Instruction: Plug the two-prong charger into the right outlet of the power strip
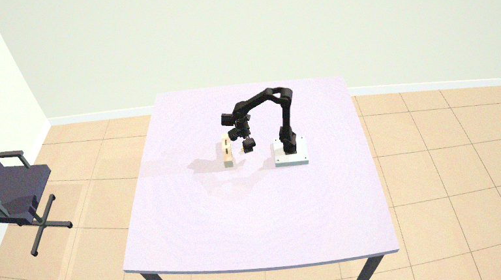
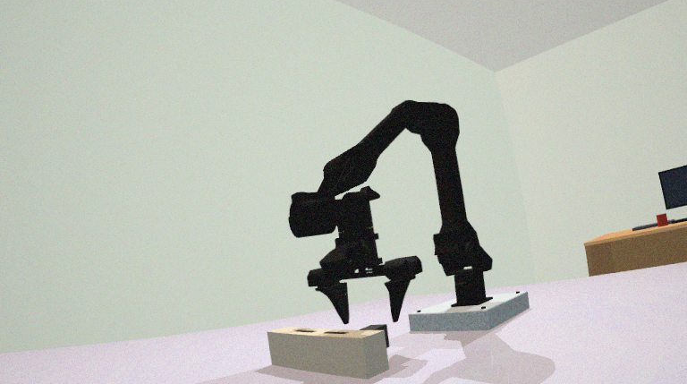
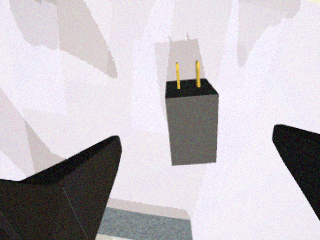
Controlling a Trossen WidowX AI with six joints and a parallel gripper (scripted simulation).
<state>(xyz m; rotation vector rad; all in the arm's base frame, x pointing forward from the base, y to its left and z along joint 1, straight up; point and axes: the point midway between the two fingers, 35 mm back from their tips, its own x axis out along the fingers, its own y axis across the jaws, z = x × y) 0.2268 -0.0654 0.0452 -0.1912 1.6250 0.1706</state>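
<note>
Now: the dark grey two-prong charger 10 mm ahead of my gripper tip and 30 mm below it.
</note>
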